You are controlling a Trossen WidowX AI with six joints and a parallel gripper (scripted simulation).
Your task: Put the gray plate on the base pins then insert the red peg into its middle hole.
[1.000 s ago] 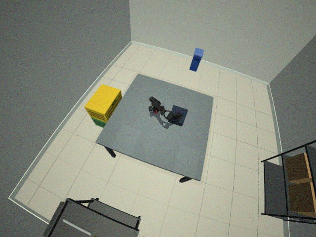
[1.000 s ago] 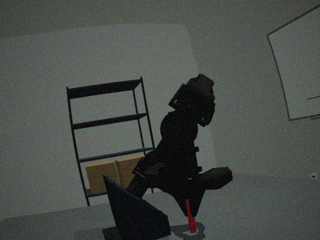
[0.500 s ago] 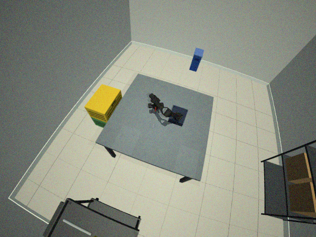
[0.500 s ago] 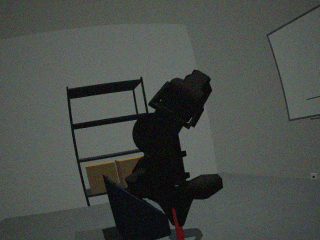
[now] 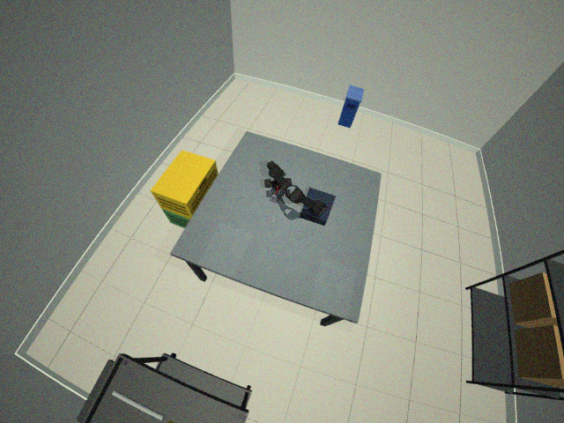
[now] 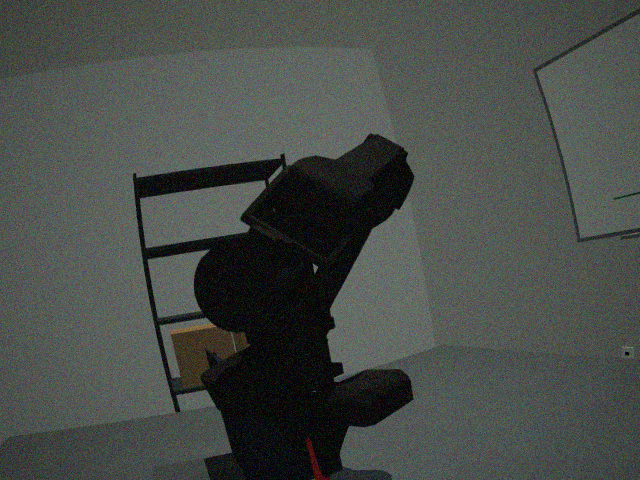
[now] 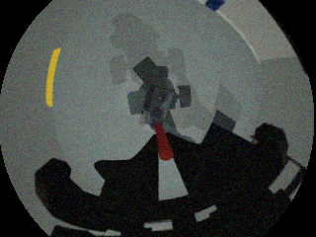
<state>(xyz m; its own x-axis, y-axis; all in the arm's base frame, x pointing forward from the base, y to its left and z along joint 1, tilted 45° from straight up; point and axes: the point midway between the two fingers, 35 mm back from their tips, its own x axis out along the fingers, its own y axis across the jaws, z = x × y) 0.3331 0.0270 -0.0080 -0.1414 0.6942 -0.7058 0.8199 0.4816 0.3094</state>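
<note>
My gripper tip is 1 cm short of the gray plate, 2 cm to the left of it and 7 cm above it. Also, from my gripper tip: gray base (1 cm ahead, 2 cm to the right, 11 cm below); red peg (right at my gripper tip).
</note>
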